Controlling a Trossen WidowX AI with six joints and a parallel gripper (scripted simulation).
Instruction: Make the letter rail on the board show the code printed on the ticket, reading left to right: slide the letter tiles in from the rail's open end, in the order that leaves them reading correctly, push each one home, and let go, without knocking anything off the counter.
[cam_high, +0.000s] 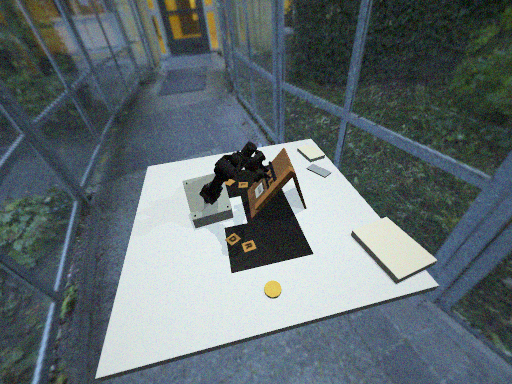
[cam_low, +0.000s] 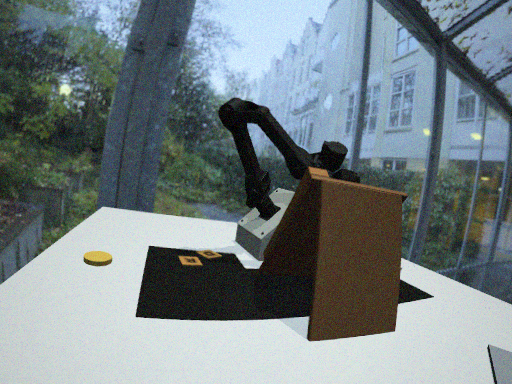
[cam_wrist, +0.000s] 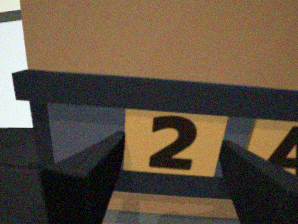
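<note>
The white ticket lies 8 cm below my gripper tip, 6 cm behind it and 1 cm to the right of it. Also, from my gripper tip: orange tile marked l: 17 cm to the left, 17 cm below, 12 cm behind; black mat: 17 cm below, 14 cm behind, 4 cm to the right; orange tile marked 2: right at my gripper tip.
</note>
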